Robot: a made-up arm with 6 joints.
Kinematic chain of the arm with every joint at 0, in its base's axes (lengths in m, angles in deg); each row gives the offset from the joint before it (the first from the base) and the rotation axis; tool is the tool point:
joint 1: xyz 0 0 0.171 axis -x
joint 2: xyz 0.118 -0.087 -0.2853 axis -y
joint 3: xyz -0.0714 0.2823 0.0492 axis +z
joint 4: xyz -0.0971 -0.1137 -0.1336 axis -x
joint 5: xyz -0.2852 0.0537 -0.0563 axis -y
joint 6: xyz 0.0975 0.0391 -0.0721 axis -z
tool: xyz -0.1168 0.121 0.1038
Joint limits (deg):
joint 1: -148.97..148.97
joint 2: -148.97..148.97
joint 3: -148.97..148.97
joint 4: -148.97..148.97
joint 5: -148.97..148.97
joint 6: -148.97..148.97
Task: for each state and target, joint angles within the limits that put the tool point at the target. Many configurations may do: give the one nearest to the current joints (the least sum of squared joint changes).
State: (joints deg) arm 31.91 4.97 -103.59 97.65 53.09 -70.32
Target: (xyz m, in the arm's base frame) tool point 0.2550 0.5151 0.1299
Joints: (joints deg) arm -10.61 54.39 -148.40 106.80 48.59 -109.25
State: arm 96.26 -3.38 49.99 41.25 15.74 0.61
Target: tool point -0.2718 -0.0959 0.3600
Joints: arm 116.54 -45.60 54.71 25.48 13.07 -9.56
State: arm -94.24 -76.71 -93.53 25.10 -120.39 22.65
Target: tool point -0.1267 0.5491 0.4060
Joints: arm -47.76 -86.61 -86.27 30.41 -120.62 0.51
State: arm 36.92 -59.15 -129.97 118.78 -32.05 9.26
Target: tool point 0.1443 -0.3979 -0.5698
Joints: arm 73.40 -25.34 -148.97 115.36 -2.07 -0.29
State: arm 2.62 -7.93 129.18 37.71 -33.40 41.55
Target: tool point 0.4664 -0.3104 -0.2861
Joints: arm 40.91 22.59 135.36 62.65 -59.13 47.71
